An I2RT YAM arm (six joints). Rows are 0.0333 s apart.
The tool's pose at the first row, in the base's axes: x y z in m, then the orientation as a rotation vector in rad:
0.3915, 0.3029, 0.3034, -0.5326, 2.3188, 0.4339
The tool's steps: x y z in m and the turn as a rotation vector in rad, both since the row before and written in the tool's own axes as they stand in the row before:
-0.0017, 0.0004, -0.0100, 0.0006, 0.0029, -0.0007
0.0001, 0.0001, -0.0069, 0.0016, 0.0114, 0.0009
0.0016, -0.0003, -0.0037, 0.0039, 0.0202, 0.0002
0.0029, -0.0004, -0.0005, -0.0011, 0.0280, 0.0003
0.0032, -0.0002, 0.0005, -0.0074, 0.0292, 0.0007
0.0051, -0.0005, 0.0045, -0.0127, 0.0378, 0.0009
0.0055, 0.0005, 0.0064, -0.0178, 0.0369, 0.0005
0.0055, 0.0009, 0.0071, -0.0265, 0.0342, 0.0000
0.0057, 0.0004, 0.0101, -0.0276, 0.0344, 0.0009
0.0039, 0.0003, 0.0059, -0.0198, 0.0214, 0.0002
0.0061, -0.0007, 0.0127, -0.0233, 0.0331, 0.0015
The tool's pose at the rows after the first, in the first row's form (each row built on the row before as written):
0.3868, 0.2992, 0.3116, -0.5341, 2.3214, 0.4324
0.3828, 0.2962, 0.3163, -0.5361, 2.3328, 0.4289
0.3798, 0.2939, 0.3177, -0.5407, 2.3526, 0.4208
0.3777, 0.2926, 0.3160, -0.5501, 2.3794, 0.4172
0.3758, 0.2918, 0.3135, -0.5623, 2.4069, 0.4211
0.3747, 0.2918, 0.3068, -0.5797, 2.4422, 0.4300
0.3734, 0.2933, 0.2986, -0.5996, 2.4760, 0.4454
0.3719, 0.2953, 0.2899, -0.6228, 2.5060, 0.4724
0.3713, 0.2982, 0.2787, -0.6456, 2.5362, 0.5014
0.3702, 0.2997, 0.2719, -0.6613, 2.5544, 0.5230
0.3699, 0.3028, 0.2581, -0.6817, 2.5835, 0.5475

